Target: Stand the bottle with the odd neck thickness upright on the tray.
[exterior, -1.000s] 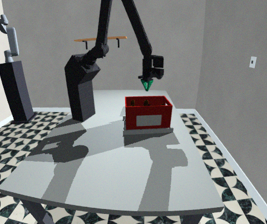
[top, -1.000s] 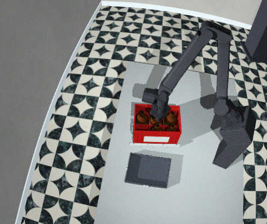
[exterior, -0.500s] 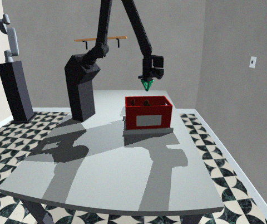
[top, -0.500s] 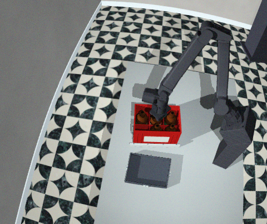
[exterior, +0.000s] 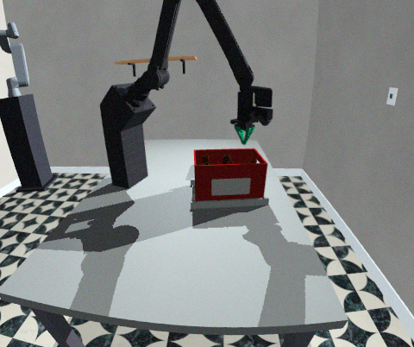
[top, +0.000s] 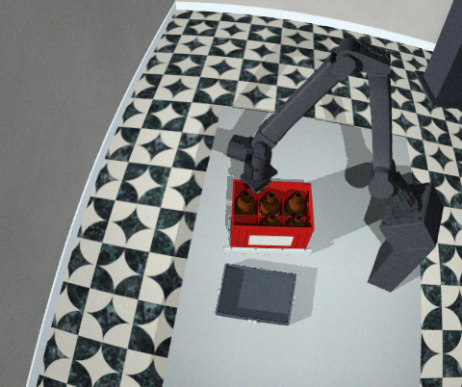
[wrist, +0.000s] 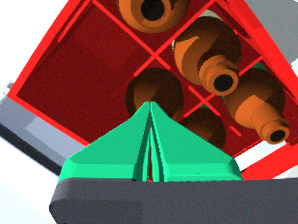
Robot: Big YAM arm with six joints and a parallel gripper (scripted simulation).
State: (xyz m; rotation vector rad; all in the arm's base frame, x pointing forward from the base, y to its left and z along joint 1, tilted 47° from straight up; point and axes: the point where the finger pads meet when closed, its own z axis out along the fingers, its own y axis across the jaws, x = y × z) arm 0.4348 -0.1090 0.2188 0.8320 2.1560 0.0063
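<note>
Now: the glass bottle 60 mm behind my hand, 30 mm to the right of it and 150 mm below it. The rest, counted from my hand: crate 60 mm behind, 20 mm to the left, 150 mm below; dark grey tray 280 mm to the left, 220 mm below.
</note>
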